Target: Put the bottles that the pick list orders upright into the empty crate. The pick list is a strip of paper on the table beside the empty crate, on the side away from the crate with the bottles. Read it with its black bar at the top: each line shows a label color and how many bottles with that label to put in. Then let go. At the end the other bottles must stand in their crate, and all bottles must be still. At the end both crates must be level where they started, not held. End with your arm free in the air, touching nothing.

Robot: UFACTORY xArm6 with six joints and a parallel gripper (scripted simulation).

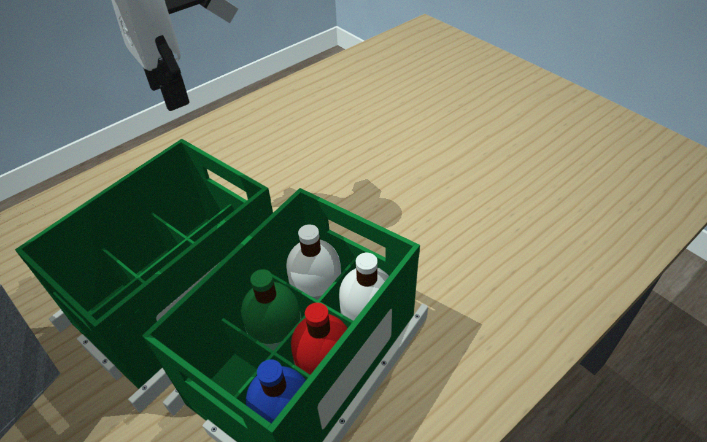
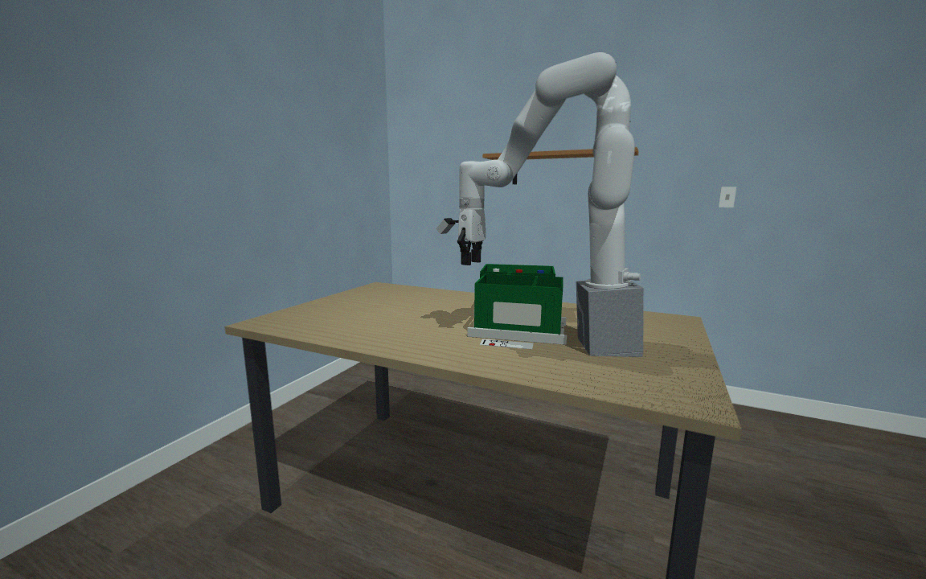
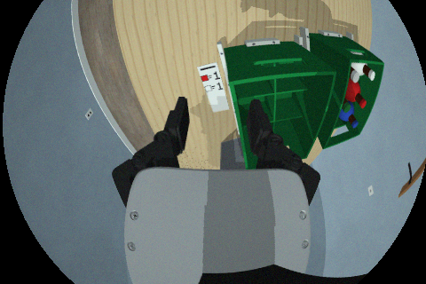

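The red-label bottle is 390 mm to the right of my hand, 170 mm below it and 40 mm ahead of it. The rest, counted from my hand: blue bottle 430 mm to the right, 170 mm below, 30 mm behind; pick list 260 mm below, 130 mm behind, 10 mm to the right; green bottle 310 mm to the right, 170 mm below.
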